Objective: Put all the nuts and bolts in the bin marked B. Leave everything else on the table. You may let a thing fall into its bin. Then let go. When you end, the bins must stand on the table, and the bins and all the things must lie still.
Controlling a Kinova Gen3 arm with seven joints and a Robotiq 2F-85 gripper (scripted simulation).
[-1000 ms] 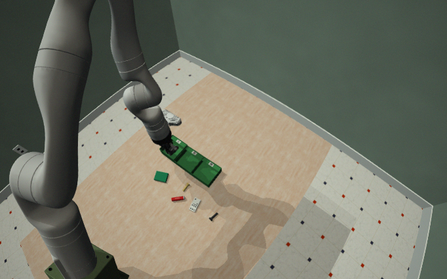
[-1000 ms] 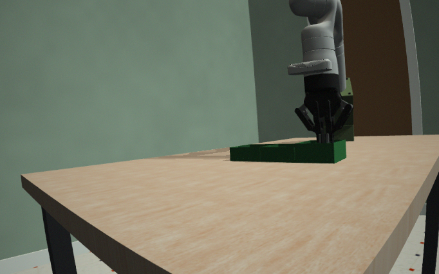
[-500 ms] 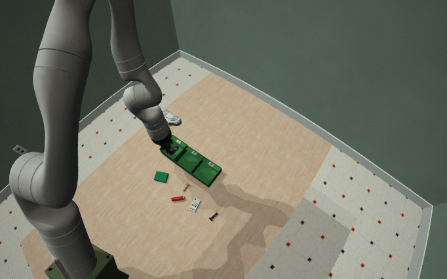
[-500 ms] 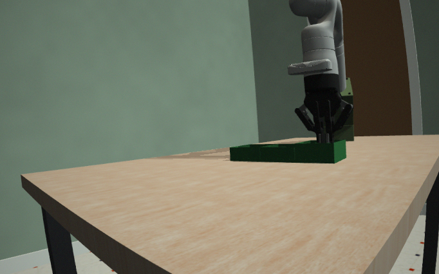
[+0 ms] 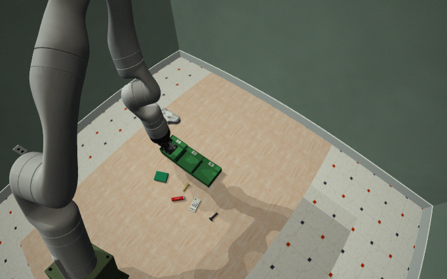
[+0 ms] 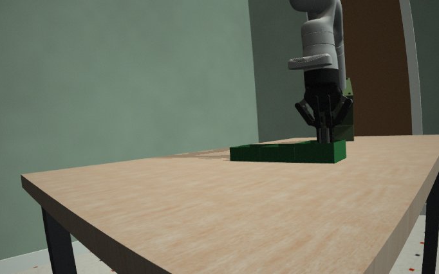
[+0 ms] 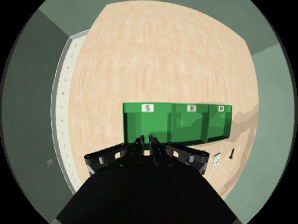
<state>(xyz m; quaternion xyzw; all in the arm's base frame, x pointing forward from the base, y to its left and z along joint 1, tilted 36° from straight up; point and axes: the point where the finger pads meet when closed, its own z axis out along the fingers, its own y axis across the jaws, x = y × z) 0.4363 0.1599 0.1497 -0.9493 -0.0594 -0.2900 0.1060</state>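
My gripper is now 5 cm past the black bolt, 30 cm to the left of it and 4 cm above it. The rest, counted from my hand: brass bolt (3 cm behind, 15 cm to the right, 4 cm below); flat green block (9 cm behind, 5 cm to the right, 4 cm below); green bin (4 cm ahead, 8 cm to the right, 3 cm below).
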